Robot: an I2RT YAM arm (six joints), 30 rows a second.
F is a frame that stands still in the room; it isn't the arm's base.
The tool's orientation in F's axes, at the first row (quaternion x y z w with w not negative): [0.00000, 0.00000, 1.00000, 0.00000]
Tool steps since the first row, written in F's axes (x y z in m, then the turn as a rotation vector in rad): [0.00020, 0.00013, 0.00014, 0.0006, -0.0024, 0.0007]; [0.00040, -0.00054, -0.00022, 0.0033, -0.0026, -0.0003]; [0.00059, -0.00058, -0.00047, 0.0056, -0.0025, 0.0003]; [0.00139, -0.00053, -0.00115, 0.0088, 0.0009, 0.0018]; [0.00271, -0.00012, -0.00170, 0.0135, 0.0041, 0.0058]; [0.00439, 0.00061, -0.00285, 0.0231, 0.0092, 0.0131]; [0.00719, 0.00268, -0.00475, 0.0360, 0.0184, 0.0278]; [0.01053, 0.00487, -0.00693, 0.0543, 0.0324, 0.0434]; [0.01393, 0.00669, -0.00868, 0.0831, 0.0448, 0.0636]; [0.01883, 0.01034, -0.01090, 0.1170, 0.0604, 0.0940]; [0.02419, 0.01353, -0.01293, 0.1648, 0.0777, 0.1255]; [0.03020, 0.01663, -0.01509, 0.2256, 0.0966, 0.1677]
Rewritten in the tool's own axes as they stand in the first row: [-0.00020, -0.00013, 0.00014, -0.0006, 0.0024, 0.0007]; [-0.00040, 0.00054, -0.00022, -0.0033, 0.0026, -0.0003]; [-0.00059, 0.00058, -0.00047, -0.0056, 0.0025, 0.0003]; [-0.00139, 0.00053, -0.00115, -0.0088, -0.0009, 0.0018]; [-0.00271, 0.00012, -0.00170, -0.0135, -0.0041, 0.0058]; [-0.00439, -0.00061, -0.00285, -0.0231, -0.0092, 0.0131]; [-0.00719, -0.00268, -0.00475, -0.0360, -0.0184, 0.0278]; [-0.01053, -0.00487, -0.00693, -0.0543, -0.0324, 0.0434]; [-0.01393, -0.00669, -0.00868, -0.0831, -0.0448, 0.0636]; [-0.01883, -0.01034, -0.01090, -0.1170, -0.0604, 0.0940]; [-0.02419, -0.01353, -0.01293, -0.1648, -0.0777, 0.1255]; [-0.03020, -0.01663, -0.01509, -0.2256, -0.0966, 0.1677]
